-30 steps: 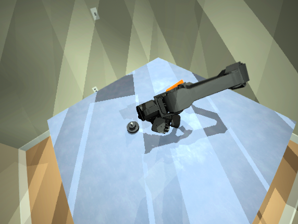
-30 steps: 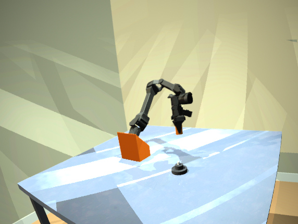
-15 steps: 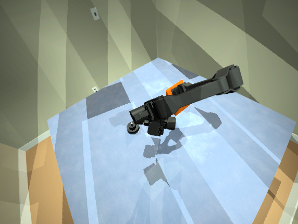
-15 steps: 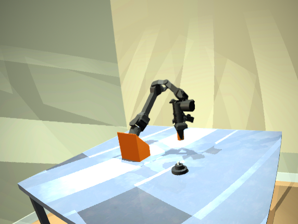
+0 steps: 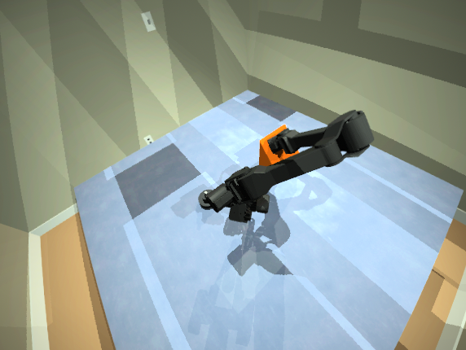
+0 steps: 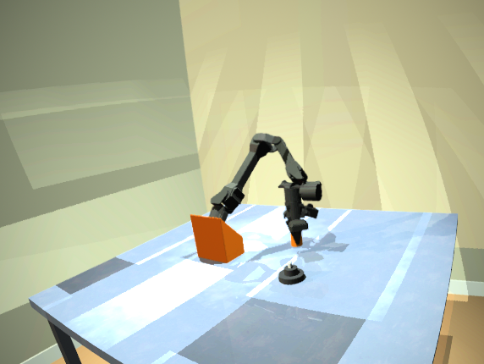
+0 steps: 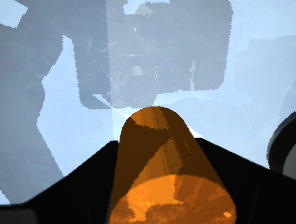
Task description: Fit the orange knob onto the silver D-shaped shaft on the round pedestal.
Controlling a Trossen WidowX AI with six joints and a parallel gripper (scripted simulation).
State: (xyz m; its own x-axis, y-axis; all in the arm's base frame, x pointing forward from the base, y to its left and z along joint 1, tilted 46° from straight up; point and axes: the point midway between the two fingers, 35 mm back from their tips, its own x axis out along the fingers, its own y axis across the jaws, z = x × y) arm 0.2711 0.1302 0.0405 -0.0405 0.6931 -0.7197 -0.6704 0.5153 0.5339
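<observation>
The orange knob is 3 cm above my gripper tip. From my gripper tip the other things lie so: round pedestal 7 cm ahead, 15 cm to the right, 3 cm below.
</observation>
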